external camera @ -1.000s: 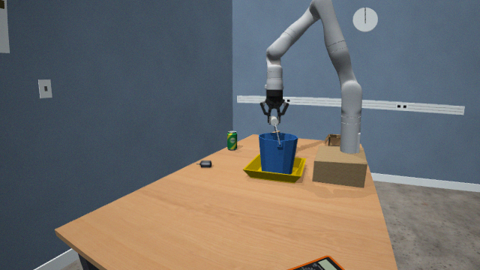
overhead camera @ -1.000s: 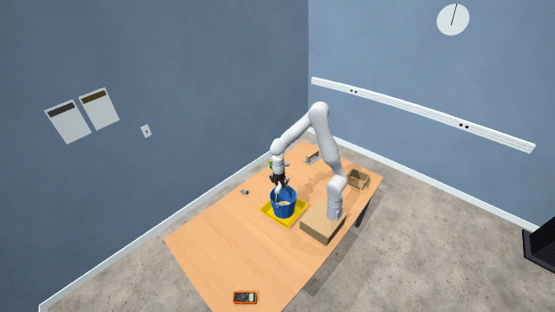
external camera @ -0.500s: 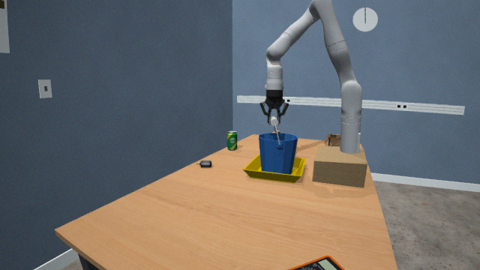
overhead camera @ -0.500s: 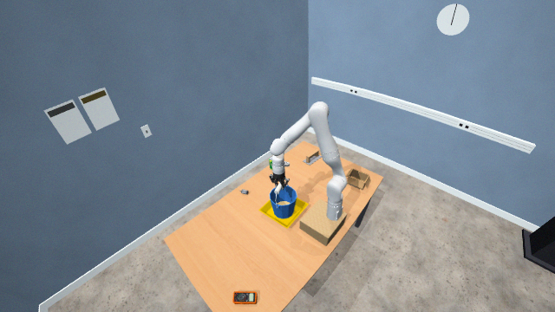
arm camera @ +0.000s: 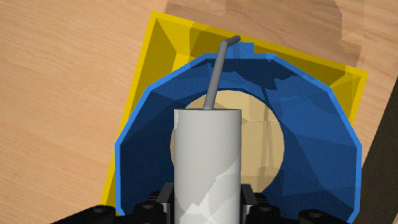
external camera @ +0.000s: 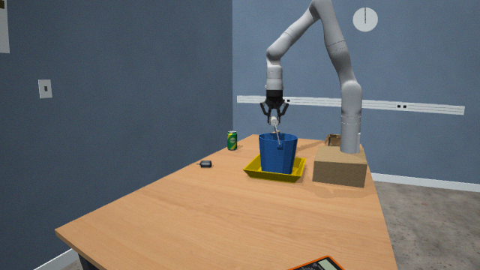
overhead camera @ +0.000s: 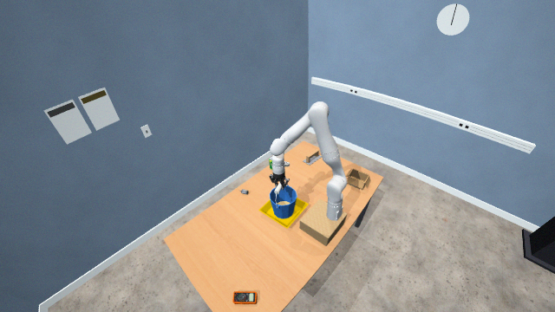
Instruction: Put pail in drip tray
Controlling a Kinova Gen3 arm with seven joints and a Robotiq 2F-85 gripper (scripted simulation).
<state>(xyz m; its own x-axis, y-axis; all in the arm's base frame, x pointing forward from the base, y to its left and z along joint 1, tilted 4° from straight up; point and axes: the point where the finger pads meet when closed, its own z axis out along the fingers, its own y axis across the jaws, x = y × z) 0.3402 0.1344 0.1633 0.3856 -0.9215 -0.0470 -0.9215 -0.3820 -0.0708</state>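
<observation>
Right now my hand is 30 mm above the wire handle and 10 mm past it. The rest, counted from my hand: blue pail: 100 mm below, 10 mm behind; yellow drip tray: 240 mm below, 20 mm behind, 10 mm to the right; dark object: 340 mm ahead, 240 mm below, 90 mm to the left.
</observation>
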